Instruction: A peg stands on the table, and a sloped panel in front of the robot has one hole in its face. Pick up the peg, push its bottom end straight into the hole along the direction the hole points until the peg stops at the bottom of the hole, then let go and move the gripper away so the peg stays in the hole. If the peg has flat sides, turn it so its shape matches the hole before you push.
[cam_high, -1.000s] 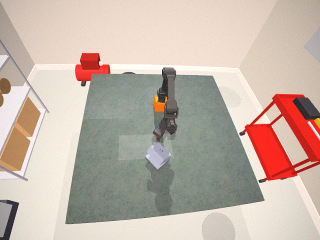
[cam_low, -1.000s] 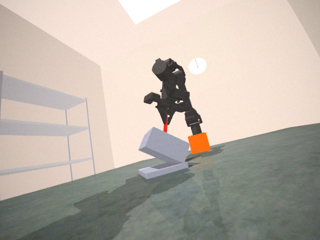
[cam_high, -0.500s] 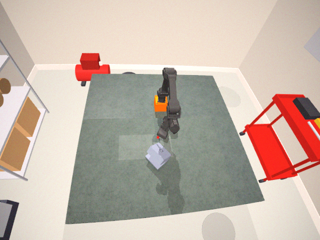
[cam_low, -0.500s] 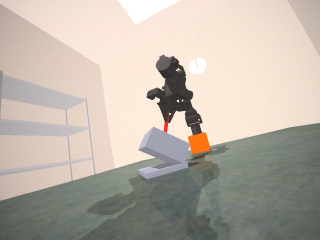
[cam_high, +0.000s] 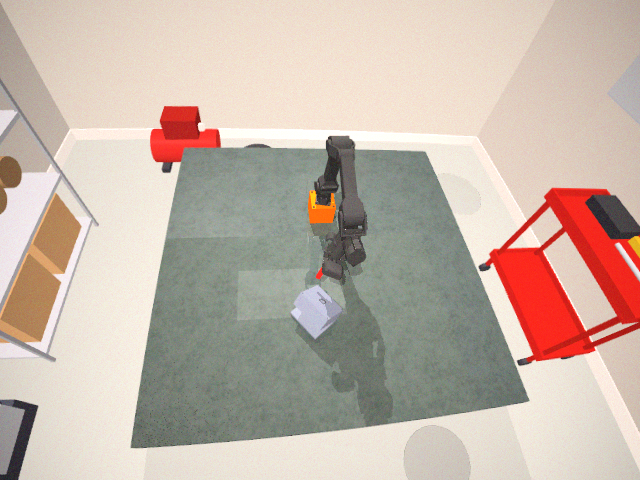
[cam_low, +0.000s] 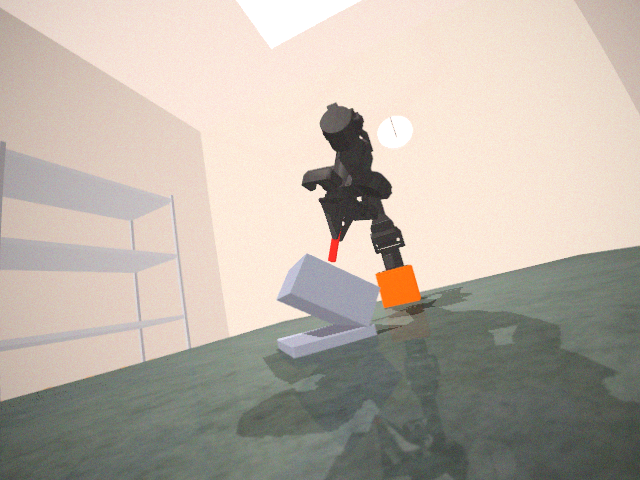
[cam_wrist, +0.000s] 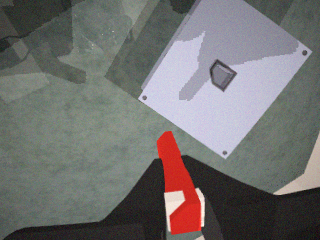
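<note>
The grey sloped panel is 90 mm ahead of my gripper tip and 90 mm below it. Round my gripper tip: red peg 20 mm above.
</note>
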